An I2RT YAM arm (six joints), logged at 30 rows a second.
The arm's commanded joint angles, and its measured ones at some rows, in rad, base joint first. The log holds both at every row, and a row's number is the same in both.
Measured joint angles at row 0:
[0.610 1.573 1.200 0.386 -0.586 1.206]
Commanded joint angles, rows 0 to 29:
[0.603 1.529 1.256 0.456 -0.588 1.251]
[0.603 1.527 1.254 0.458 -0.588 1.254]
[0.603 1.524 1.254 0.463 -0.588 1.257]
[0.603 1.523 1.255 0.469 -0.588 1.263]
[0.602 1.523 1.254 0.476 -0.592 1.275]
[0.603 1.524 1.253 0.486 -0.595 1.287]
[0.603 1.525 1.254 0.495 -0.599 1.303]
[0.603 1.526 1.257 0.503 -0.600 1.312]
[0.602 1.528 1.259 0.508 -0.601 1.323]
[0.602 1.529 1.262 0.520 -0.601 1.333]
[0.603 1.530 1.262 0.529 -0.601 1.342]
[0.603 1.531 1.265 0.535 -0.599 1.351]
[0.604 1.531 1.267 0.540 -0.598 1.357]
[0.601 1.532 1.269 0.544 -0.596 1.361]
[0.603 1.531 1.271 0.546 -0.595 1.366]
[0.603 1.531 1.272 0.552 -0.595 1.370]
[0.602 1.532 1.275 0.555 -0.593 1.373]
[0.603 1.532 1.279 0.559 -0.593 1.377]
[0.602 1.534 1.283 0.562 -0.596 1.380]
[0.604 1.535 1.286 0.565 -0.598 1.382]
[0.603 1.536 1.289 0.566 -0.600 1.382]
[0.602 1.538 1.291 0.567 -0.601 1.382]
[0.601 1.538 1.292 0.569 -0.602 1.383]
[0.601 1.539 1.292 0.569 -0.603 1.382]
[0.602 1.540 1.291 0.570 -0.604 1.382]
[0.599 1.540 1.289 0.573 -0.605 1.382]
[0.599 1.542 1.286 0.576 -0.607 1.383]
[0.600 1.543 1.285 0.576 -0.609 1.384]
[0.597 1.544 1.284 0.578 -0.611 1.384]
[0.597 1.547 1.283 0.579 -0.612 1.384]
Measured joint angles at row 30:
[0.607 1.573 1.234 0.472 -0.592 1.359]
